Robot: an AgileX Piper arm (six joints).
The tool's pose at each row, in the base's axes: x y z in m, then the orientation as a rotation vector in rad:
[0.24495, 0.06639, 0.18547, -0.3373, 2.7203, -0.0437]
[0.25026, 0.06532, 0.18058, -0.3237, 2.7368, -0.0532]
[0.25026, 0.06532, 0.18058, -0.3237, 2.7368, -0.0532]
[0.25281, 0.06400, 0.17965, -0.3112, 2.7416, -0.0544]
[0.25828, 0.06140, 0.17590, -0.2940, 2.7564, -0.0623]
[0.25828, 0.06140, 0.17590, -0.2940, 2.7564, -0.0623]
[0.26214, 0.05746, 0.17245, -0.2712, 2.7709, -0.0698]
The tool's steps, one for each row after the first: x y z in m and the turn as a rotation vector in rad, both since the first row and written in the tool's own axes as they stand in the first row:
[-0.00261, -0.00187, 0.00656, 0.0067, 0.0160, 0.0093]
[-0.00261, -0.00187, 0.00656, 0.0067, 0.0160, 0.0093]
[-0.00421, -0.00366, 0.00838, 0.0089, 0.0198, 0.0181]
[-0.00703, -0.00714, 0.01392, 0.0152, 0.0338, 0.0299]
[-0.00703, -0.00714, 0.01392, 0.0152, 0.0338, 0.0299]
[-0.00820, -0.01157, 0.01854, 0.0221, 0.0472, 0.0455]

